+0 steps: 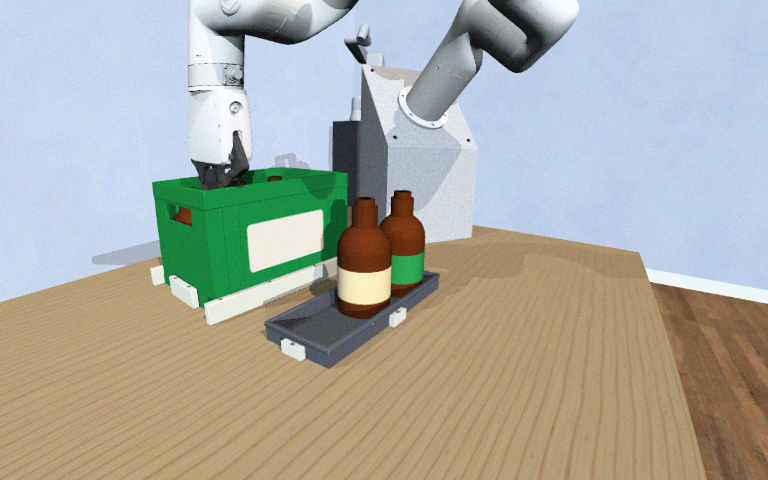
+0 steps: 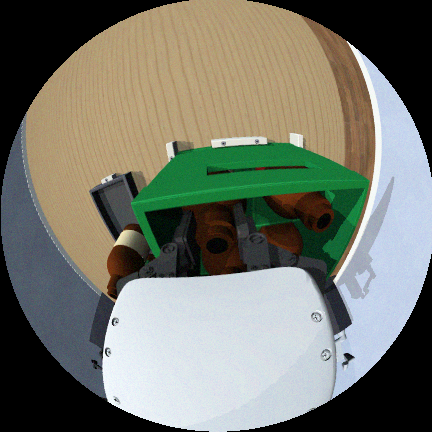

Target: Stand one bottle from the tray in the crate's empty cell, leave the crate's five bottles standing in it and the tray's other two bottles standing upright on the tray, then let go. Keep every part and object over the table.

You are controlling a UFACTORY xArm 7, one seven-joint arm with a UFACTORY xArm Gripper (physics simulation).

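Frame: origin at the arm's base, x ahead, y left, z up, level; millimetres.
Where they show: gripper, fingertip midpoint: [image 2: 214, 220]; arm's base at its link origin: [image 1: 422, 108].
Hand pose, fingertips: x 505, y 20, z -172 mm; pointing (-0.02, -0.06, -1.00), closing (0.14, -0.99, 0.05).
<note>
Things, the pixels of their top centre, and the offset from my fingertips. Level surfaces: height alone.
- green crate at its top centre: [image 2: 266, 297] [image 1: 251, 176] dx -85, dy -55, dz +41 mm
- brown bottle at its top centre: [image 2: 217, 245] dx -4, dy +0, dz +29 mm
- dark tray at its top centre: [image 1: 364, 295] [image 2: 132, 241] dx -123, dy +172, dz -109 mm
- bottle with a cream label, top centre: [image 1: 365, 198] [image 2: 113, 296] dx -125, dy +169, dz +26 mm
- bottle with a green label, top centre: [image 1: 402, 191] dx -213, dy +161, dz +26 mm
- wooden table at its surface level: dz -134 mm
My gripper [image 1: 218, 183] [image 2: 214, 220] points down into the green crate [image 1: 226, 254] [image 2: 260, 172], its fingers below the rim near the crate's handle end. It is shut on the neck of a brown bottle [image 2: 216, 235], which is inside the crate at the near corner cell; its base is hidden. Other brown bottles [image 2: 315, 212] [image 2: 282, 237] stand in the crate beside it. On the dark tray [image 1: 305, 331] [image 2: 100, 200], a bottle with a cream label [image 1: 364, 271] [image 2: 125, 252] and a bottle with a green label [image 1: 407, 243] stand upright, apart from the gripper.
White blocks [image 1: 237, 305] [image 2: 239, 142] line the crate's foot, and small white blocks [image 1: 397, 316] sit against the tray. The tray lies beside the crate's long side on the wooden table [image 1: 481, 396] [image 2: 175, 65]. A grey angled pedestal [image 1: 430, 186] with the arm's base stands behind.
</note>
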